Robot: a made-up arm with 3 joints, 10 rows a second.
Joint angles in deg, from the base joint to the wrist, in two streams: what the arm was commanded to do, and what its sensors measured. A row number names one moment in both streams.
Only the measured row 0 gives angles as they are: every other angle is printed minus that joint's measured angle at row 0.
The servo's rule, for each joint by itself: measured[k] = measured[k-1] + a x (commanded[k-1-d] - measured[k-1]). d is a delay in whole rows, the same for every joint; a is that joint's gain. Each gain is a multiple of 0.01, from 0.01 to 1. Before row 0 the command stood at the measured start. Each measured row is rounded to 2 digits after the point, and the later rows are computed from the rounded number. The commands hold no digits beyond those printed.
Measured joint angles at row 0:
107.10 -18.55 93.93
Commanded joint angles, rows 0 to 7:
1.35 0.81 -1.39
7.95 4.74 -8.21
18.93 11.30 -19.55
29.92 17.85 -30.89
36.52 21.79 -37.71
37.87 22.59 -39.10
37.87 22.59 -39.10
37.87 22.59 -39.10
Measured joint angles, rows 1 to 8:
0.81 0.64 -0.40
5.09 3.88 -2.66
13.39 9.74 -7.56
23.31 16.15 -14.33
31.24 20.61 -21.11
35.22 22.17 -26.33
36.81 22.50 -30.03
37.45 22.57 -32.66
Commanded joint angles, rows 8 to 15:
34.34 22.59 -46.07
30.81 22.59 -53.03
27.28 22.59 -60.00
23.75 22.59 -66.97
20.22 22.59 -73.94
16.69 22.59 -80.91
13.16 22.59 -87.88
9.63 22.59 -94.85
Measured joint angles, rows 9 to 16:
35.58 22.59 -36.55
32.72 22.59 -41.33
29.46 22.59 -46.74
26.03 22.59 -52.61
22.54 22.59 -58.80
19.03 22.59 -65.21
15.51 22.59 -71.78
11.98 22.59 -78.47

